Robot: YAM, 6 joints.
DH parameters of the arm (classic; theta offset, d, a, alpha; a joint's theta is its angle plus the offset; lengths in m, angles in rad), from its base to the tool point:
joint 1: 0 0.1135 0.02 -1.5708
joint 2: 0 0 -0.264 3.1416
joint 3: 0.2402 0 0.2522 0
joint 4: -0.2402 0 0.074 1.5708
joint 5: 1.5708 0 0 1.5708
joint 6: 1.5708 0.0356 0 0
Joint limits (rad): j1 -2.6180..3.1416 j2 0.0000..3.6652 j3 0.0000..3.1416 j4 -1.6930..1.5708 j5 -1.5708..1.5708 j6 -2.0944..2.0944
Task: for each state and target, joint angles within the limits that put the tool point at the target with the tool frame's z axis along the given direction. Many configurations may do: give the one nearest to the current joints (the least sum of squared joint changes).
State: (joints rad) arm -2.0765 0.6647 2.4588 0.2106 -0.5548 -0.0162
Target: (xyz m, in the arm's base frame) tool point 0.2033 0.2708 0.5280 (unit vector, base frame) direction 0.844 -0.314 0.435
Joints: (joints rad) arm -2.1218 0.3461 1.9790 0.3190 -1.0831 -0.0162
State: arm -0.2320 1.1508 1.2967 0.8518 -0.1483 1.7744
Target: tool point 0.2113 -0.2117 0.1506 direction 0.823 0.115 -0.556
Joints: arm -0.8702 1.6188 0.7470 -0.0266 -0.7801 1.7744
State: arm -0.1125 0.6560 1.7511 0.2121 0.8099 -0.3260
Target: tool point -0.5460 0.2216 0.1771 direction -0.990 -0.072 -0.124
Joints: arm -0.4136 0.0096 2.6057 0.6859 0.4821 -0.3260
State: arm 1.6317 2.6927 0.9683 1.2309 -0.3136 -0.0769
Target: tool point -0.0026 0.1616 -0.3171 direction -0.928 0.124 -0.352
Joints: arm 1.3796 3.5671 1.3954 0.4470 -1.2067 -0.0769
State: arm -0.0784 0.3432 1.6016 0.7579 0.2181 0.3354
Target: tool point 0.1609 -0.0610 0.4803 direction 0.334 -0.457 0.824
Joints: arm -0.2916 0.9823 0.9537 1.0984 0.3488 0.3354
